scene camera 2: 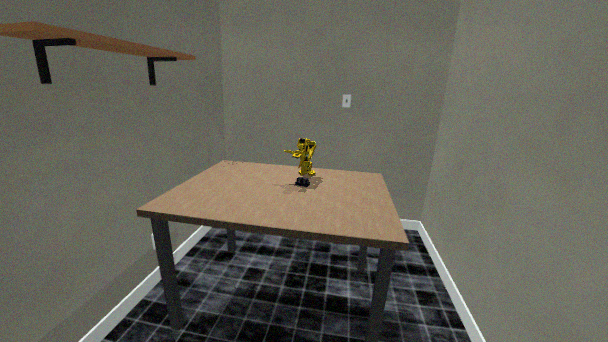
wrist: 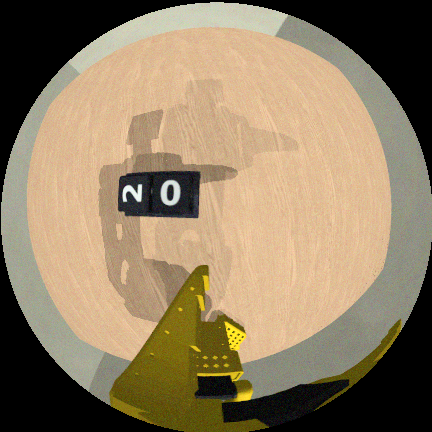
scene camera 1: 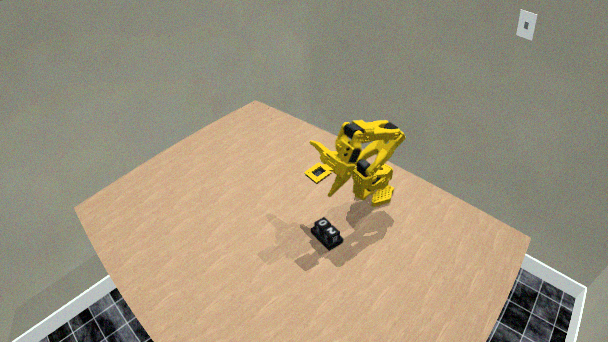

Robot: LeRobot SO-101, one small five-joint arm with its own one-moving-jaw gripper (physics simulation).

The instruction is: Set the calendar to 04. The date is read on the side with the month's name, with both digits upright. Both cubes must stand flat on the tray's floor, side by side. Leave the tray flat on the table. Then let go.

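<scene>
Two black cubes stand side by side in the small black tray [scene camera 1: 333, 246] [wrist: 196, 196], which lies on the table. One cube [scene camera 1: 322, 223] [wrist: 171, 193] shows a white 0 on top. The other cube [scene camera 1: 330, 231] [wrist: 134, 193] shows a 2 on top, turned sideways to the 0 in the wrist view. The digits on the side faces and the month's name are too small or hidden to read. My gripper [scene camera 1: 321, 168] [wrist: 302, 295] is wide open and empty, raised above the table and apart from the tray; its fixed jaw shows at the bottom of the wrist view.
The wooden table [scene camera 1: 210, 225] [scene camera 2: 240, 200] carries the arm's base [scene camera 1: 382, 196] behind the tray. The arm's shadow falls around the tray. A wall shelf [scene camera 2: 100, 41] hangs at the upper left in scene camera 2.
</scene>
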